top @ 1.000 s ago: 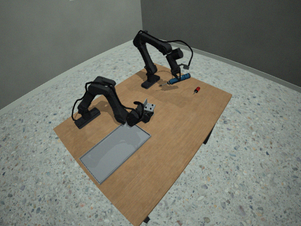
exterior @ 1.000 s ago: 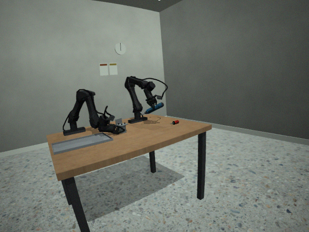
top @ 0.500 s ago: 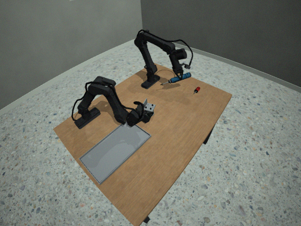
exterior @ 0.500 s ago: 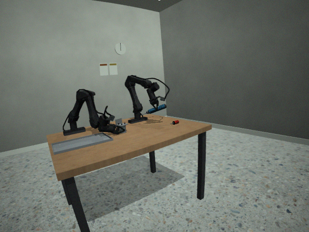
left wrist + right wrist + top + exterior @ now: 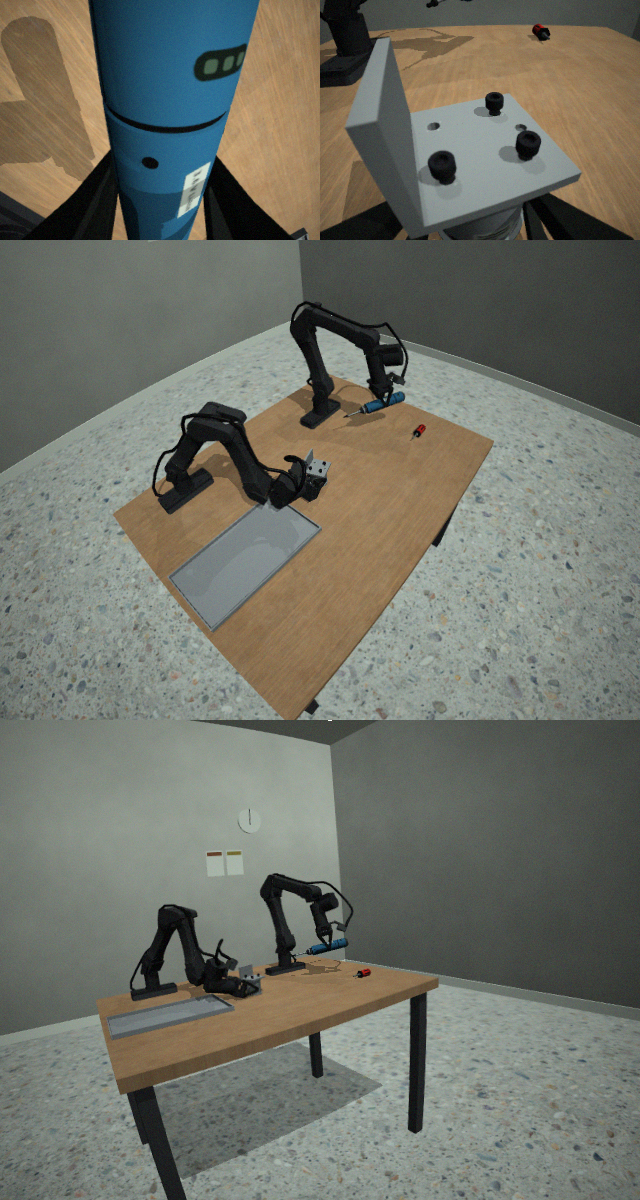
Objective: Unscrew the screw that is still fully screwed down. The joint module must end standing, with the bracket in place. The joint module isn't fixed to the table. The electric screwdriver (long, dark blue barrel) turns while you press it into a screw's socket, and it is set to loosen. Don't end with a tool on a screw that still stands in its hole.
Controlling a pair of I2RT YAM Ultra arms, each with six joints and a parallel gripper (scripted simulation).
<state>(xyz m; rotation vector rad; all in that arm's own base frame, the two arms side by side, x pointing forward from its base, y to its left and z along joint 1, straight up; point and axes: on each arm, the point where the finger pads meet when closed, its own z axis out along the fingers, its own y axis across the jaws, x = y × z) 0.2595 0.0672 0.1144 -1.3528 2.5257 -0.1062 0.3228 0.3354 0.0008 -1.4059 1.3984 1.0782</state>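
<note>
My right hand is 1 cm below the joint module. From my right hand the other things lie so: grey L-shaped bracket (5 cm above); flat grey tray (35 cm to the right, 7 cm ahead, 2 cm below); screw (23 cm to the left, 10 cm behind, 8 cm above).
</note>
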